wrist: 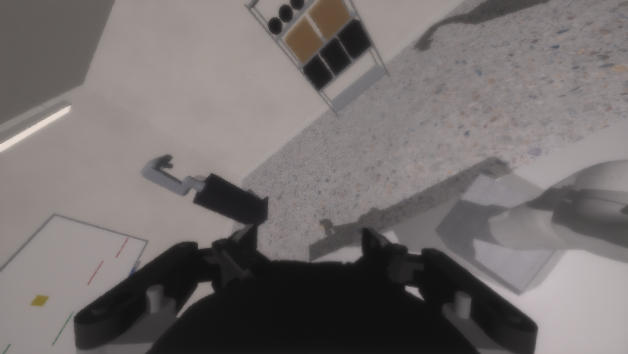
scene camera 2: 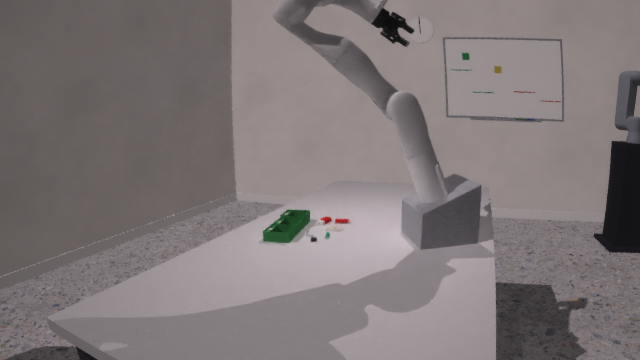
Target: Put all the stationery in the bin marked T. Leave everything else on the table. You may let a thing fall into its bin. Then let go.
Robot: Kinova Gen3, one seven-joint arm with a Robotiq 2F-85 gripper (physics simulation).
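Where they show: gripper, between the fingertips: (wrist: 310, 237) (scene camera 2: 410, 38); arm's base, origin of its link: (wrist: 513, 230) (scene camera 2: 433, 196).
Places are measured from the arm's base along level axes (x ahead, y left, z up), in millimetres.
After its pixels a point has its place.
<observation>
My gripper (scene camera 2: 410, 37) @(x 87, y -225, z 522 mm) (wrist: 310, 237) @(x 87, y -225, z 522 mm) is open and empty, high above the table and pointing away from it, toward the room's far side. A green bin block (scene camera 2: 276, 235) @(x 457, y 146, z -112 mm) with several compartments stands on the table in the scene view; no letters can be read on it. Beside it lie small things: a red piece (scene camera 2: 326, 219) @(x 382, y -97, z -121 mm) with a white part, a red block-like piece (scene camera 2: 342, 221) @(x 324, y -102, z -126 mm), a flat beige piece (scene camera 2: 335, 229) @(x 322, y -15, z -129 mm), a small green piece (scene camera 2: 327, 234) @(x 324, y 58, z -124 mm) and a black piece (scene camera 2: 313, 239) @(x 351, y 110, z -126 mm) with a thin greyish part. They are too small to identify. The wrist view does not show them.
The arm's grey base block (scene camera 2: 442, 220) @(x -34, y 87, z -51 mm) (wrist: 500, 267) @(x 59, y -76, z -8 mm) stands on the table (scene camera 2: 210, 280) @(x 483, y 472, z -134 mm), right of the small things. A whiteboard (scene camera 2: 505, 102) (wrist: 30, 260) hangs on the wall. Another arm's black pedestal (scene camera 2: 625, 195) (wrist: 230, 199) and a shelf rack stand away from the table.
</observation>
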